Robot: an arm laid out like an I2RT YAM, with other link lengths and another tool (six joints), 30 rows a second.
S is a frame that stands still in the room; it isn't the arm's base.
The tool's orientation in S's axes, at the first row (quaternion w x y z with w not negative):
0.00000, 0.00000, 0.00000, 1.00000
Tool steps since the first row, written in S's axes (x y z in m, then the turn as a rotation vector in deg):
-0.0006, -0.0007, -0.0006, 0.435, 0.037, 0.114
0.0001, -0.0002, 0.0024, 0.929, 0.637, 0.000
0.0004, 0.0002, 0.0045, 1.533, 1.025, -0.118
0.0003, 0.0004, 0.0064, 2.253, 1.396, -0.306
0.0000, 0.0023, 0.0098, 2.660, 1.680, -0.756
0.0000, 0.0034, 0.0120, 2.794, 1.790, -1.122
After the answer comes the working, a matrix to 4 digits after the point.
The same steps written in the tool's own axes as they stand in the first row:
0.0006, 0.0007, -0.0006, -0.435, -0.037, 0.114
-0.0001, 0.0002, 0.0024, -0.929, -0.637, 0.000
-0.0004, -0.0002, 0.0045, -1.533, -1.025, -0.118
-0.0003, -0.0004, 0.0064, -2.253, -1.396, -0.306
0.0000, -0.0023, 0.0098, -2.660, -1.680, -0.756
0.0000, -0.0034, 0.0120, -2.794, -1.790, -1.122

The tool's axes in the first row as the columns of a matrix, in S's axes (rounded; the answer above uses it unrounded):
-1.0000, 0.0000, 0.0000
0.0000, -1.0000, 0.0000
0.0000, 0.0000, 1.0000

